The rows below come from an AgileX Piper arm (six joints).
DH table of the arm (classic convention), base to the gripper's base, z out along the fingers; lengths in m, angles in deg. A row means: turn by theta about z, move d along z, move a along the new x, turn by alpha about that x. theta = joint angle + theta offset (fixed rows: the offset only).
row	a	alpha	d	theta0
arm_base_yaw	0	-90	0.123	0
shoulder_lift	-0.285	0	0	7.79
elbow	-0.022	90	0	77.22
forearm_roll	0	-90	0.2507	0
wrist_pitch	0	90	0	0
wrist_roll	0	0	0.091	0
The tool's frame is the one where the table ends.
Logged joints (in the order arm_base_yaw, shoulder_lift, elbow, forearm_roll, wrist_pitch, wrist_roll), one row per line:
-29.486, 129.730, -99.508, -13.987, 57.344, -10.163
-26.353, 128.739, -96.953, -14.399, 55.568, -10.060
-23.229, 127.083, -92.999, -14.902, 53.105, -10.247
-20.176, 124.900, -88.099, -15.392, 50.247, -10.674
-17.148, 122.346, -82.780, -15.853, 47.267, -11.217
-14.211, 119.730, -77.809, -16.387, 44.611, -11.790
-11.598, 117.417, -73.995, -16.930, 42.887, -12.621
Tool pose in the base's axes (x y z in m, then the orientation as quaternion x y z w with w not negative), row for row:
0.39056, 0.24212, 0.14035, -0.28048, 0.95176, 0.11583, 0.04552
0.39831, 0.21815, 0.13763, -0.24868, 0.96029, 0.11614, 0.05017
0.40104, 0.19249, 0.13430, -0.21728, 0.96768, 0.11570, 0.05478
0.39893, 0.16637, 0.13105, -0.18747, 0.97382, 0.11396, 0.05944
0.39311, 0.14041, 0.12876, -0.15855, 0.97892, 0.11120, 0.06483
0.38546, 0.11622, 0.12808, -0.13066, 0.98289, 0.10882, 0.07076
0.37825, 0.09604, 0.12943, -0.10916, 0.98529, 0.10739, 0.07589
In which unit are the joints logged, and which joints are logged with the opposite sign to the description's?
The joints are logged in degrees. Opposite sign: arm_base_yaw, forearm_roll.
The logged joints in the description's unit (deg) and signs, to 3 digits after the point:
29.486, 129.730, -99.508, 13.987, 57.344, -10.163
26.353, 128.739, -96.953, 14.399, 55.568, -10.060
23.229, 127.083, -92.999, 14.902, 53.105, -10.247
20.176, 124.900, -88.099, 15.392, 50.247, -10.674
17.148, 122.346, -82.780, 15.853, 47.267, -11.217
14.211, 119.730, -77.809, 16.387, 44.611, -11.790
11.598, 117.417, -73.995, 16.930, 42.887, -12.621

